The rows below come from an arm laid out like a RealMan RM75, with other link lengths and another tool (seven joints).
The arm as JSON. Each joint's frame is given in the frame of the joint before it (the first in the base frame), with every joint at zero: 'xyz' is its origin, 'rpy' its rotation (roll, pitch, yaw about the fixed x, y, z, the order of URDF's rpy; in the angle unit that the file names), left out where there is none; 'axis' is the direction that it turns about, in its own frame. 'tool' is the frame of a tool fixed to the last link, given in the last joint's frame.
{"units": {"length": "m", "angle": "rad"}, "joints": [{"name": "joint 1", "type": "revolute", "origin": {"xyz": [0.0, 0.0, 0.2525]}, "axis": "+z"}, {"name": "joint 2", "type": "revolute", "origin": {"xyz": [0.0, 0.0, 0.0]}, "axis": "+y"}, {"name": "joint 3", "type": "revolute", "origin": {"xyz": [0.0, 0.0, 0.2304]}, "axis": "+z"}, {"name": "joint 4", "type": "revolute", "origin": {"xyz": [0.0, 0.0, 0.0]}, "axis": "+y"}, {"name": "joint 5", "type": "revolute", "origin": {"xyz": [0.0, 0.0, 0.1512]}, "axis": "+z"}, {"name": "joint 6", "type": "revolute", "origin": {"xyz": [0.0, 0.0, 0.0]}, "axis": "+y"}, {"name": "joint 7", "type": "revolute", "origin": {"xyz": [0.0, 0.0, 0.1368]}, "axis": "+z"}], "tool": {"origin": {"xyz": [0.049, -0.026, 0.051], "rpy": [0.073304, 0.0, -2.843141]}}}
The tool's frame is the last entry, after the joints.
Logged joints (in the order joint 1, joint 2, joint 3, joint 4, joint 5, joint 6, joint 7), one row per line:
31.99, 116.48, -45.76, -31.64, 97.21, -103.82, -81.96
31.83, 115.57, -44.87, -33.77, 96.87, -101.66, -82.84
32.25, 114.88, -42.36, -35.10, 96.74, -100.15, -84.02
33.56, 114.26, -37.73, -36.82, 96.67, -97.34, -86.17
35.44, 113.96, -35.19, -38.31, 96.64, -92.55, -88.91
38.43, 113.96, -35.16, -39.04, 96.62, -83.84, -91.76
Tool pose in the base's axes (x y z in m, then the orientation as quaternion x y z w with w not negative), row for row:
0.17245, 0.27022, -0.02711, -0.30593, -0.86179, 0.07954, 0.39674
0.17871, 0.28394, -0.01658, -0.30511, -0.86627, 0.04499, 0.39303
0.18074, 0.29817, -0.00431, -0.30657, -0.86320, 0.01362, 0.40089
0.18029, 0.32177, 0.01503, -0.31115, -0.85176, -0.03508, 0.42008
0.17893, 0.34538, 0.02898, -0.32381, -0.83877, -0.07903, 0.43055
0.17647, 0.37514, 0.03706, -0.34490, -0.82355, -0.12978, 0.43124
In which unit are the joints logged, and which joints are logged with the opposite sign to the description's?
The joints are logged in degrees. Opposite sign: joint 5, joint 7.
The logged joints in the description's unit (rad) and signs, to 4 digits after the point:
0.5583, 2.0330, -0.7987, -0.5522, -1.6966, -1.8120, 1.4305
0.5555, 2.0171, -0.7831, -0.5894, -1.6907, -1.7743, 1.4458
0.5629, 2.0050, -0.7393, -0.6126, -1.6884, -1.7479, 1.4664
0.5857, 1.9942, -0.6585, -0.6426, -1.6872, -1.6989, 1.5040
0.6185, 1.9890, -0.6142, -0.6686, -1.6867, -1.6153, 1.5518
0.6707, 1.9890, -0.6137, -0.6814, -1.6863, -1.4633, 1.6015

